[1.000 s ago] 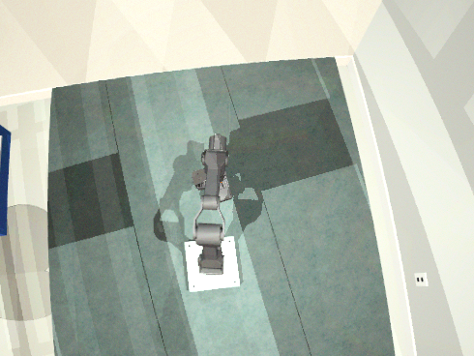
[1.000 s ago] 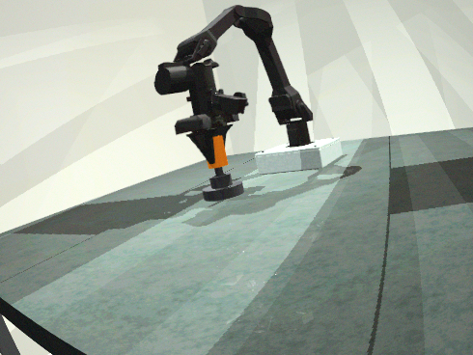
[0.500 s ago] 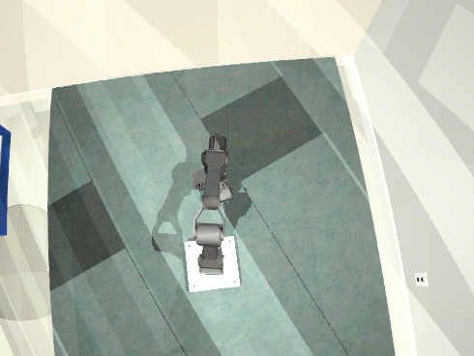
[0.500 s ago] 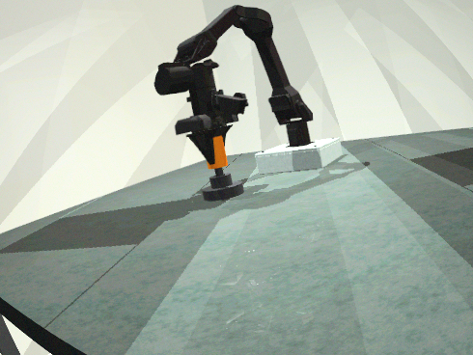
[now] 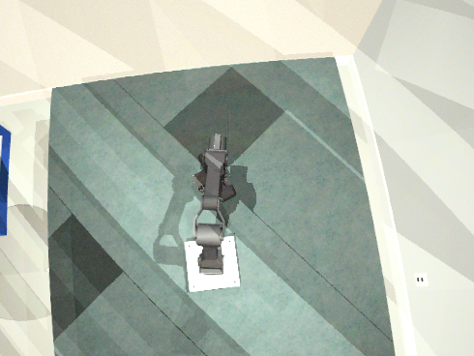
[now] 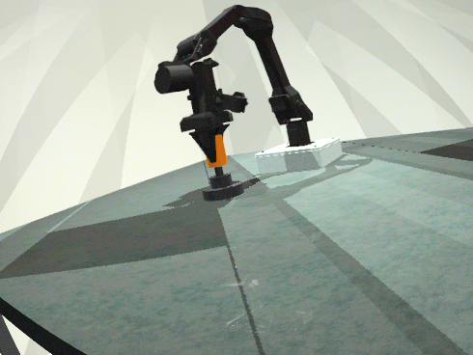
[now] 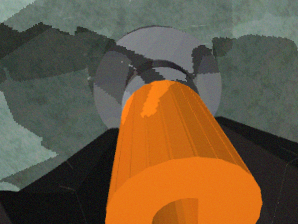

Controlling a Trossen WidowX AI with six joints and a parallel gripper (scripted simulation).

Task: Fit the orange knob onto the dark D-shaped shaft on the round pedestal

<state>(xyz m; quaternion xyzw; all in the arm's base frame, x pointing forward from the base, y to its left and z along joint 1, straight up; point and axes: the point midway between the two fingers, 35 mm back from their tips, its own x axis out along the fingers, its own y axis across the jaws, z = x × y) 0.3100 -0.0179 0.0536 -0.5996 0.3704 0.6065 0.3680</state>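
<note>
Now: the orange knob 2 cm above my gripper tip. Round my gripper tip: dark pedestal 4 cm below.
</note>
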